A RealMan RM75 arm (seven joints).
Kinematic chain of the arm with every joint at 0, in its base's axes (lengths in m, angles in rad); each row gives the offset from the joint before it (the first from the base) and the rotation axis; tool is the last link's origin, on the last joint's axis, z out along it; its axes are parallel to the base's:
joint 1: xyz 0 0 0.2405 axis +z
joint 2: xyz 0 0 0 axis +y
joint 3: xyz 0 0 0.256 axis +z
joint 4: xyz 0 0 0 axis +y
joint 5: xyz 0 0 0.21 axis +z
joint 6: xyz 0 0 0 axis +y
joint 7: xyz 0 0 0.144 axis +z
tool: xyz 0 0 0
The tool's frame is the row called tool.
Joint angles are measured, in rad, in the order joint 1, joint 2, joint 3, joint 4, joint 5, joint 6, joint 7. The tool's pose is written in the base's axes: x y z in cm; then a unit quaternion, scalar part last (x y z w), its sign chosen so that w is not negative. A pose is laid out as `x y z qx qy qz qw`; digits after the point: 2 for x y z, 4 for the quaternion.
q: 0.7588, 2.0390, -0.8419, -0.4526, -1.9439, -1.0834, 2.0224
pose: 23.37 41.22 -2.83 -0.8265 0.4928 0.2144 0.1678
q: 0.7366, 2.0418, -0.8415, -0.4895, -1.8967, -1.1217, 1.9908
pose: 22.95 41.08 -2.10 -0.8302 0.4765 0.2385 0.1641
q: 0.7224, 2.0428, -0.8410, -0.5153, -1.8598, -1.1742, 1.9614
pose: 22.35 40.74 -1.58 -0.8370 0.4583 0.2578 0.1510
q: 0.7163, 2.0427, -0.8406, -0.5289, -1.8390, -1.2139, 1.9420
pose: 21.87 40.47 -1.29 -0.8429 0.4447 0.2691 0.1394
